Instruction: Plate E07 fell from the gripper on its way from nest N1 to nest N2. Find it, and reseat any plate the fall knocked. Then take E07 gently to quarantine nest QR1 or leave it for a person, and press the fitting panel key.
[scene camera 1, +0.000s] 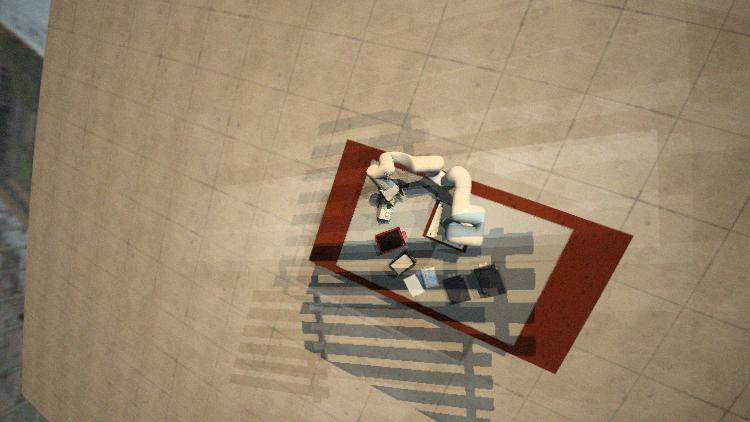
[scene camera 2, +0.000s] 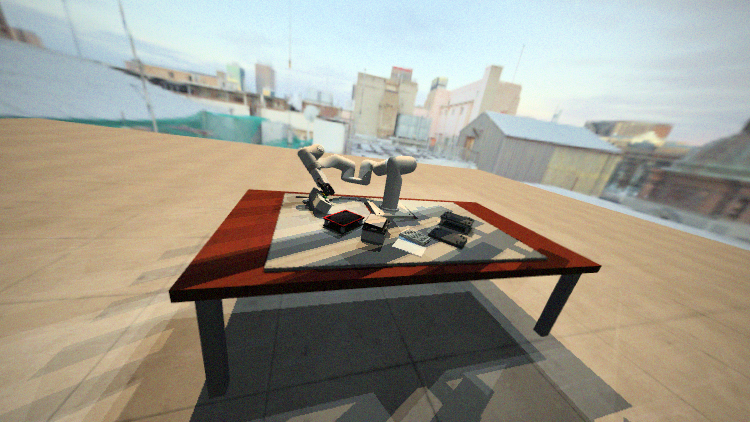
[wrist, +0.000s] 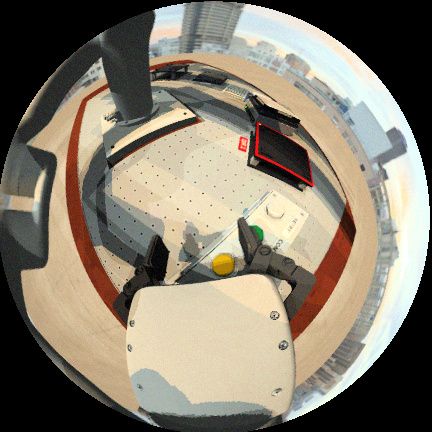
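Where they show: gripper, between the fingertips: (scene camera 1: 397, 200) (scene camera 2: 331, 194) (wrist: 198, 236); arm's base, origin of its link: (scene camera 2: 389, 207) (wrist: 136, 112).
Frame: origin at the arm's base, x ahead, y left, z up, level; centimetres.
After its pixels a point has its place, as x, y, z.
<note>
My gripper (scene camera 1: 390, 197) @[4.0, -35.4, 5.2] (scene camera 2: 327, 191) @[4.0, -35.4, 5.2] (wrist: 198, 236) @[4.0, -35.4, 5.2] is open and empty over the key panel (scene camera 1: 383, 214) @[15.1, -37.3, 5.9] (scene camera 2: 320, 203) @[19.2, -39.3, 4.8] (wrist: 303, 212) @[18.7, -38.8, 6.5]. In the wrist view the yellow key (wrist: 223, 265) @[5.1, -39.4, 5.6] shows between the fingers, nearer the right one. The green key (wrist: 257, 233) @[10.3, -38.0, 5.7] is partly behind that finger; the white key (wrist: 274, 210) @[14.2, -36.5, 5.6] is beyond. The blue key is hidden. The red-rimmed black nest QR1 (scene camera 1: 390, 240) @[28.3, -26.4, 2.6] (scene camera 2: 343, 217) @[29.1, -27.2, 2.6] (wrist: 284, 150) @[27.9, -26.5, 2.6] shows no plate. A blue-white patterned plate (scene camera 1: 429, 277) @[35.7, 6.8, -0.3] (scene camera 2: 414, 237) @[38.1, 5.9, 0.0] (wrist: 236, 92) @[34.2, 4.6, -0.3] lies outside the dark nests; its label is unreadable.
Two dark nests (scene camera 1: 456, 288) @[32.1, 23.7, 0.0] (scene camera 1: 488, 280) @[16.4, 34.0, 3.9] (scene camera 2: 448, 237) @[34.9, 23.9, 0.0] (scene camera 2: 456, 221) @[21.8, 32.9, 3.7] stand beyond the patterned plate. A white flat piece (scene camera 1: 413, 285) @[46.3, 1.5, -0.6] (scene camera 2: 410, 246) @[45.8, 2.3, -0.6] lies beside it. A dark box (scene camera 1: 402, 263) @[35.6, -12.5, 5.9] (scene camera 2: 374, 233) (wrist: 274, 112) @[31.9, -15.7, 5.2] stands near QR1. The arm's base plate (scene camera 1: 433, 223) @[5.1, -9.5, -0.2] (wrist: 155, 134) @[3.4, -11.1, -1.8] is behind.
</note>
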